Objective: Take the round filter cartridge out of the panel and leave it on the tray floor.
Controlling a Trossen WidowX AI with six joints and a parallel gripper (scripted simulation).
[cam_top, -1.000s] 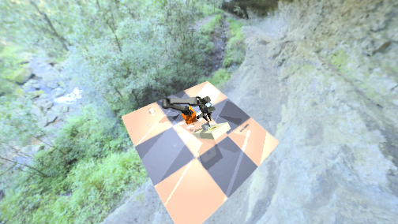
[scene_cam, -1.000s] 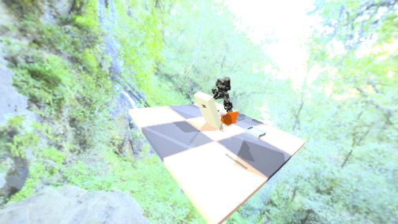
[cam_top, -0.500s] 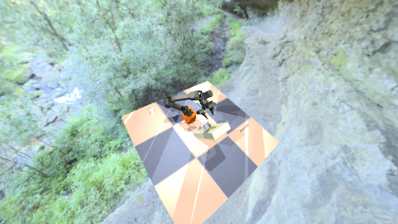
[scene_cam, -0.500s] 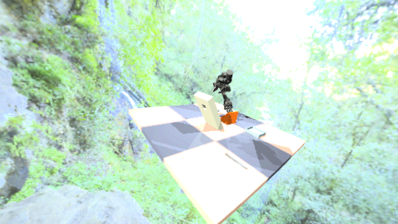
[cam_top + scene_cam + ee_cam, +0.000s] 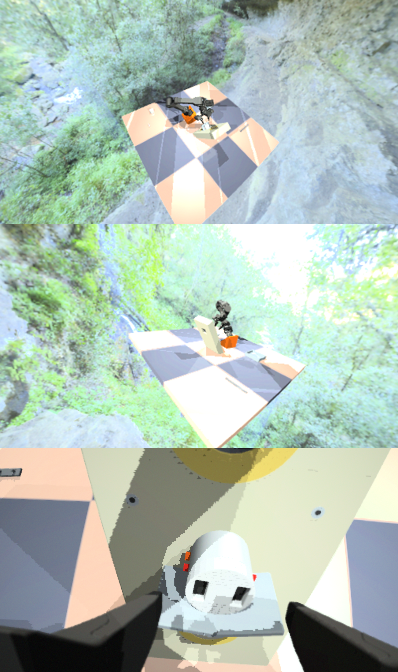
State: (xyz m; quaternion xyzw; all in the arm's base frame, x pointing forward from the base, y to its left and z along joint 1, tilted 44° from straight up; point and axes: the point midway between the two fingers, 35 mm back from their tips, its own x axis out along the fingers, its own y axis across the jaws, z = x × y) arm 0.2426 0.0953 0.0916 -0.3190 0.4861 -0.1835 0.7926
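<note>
Now: the round filter cartridge 20 mm ahead of my gripper tip and 40 mm below it. The rest, counted from my gripper tip: tray (330 mm behind, 280 mm to the left, 210 mm below); cream service panel (60 mm ahead, 60 mm below).
</note>
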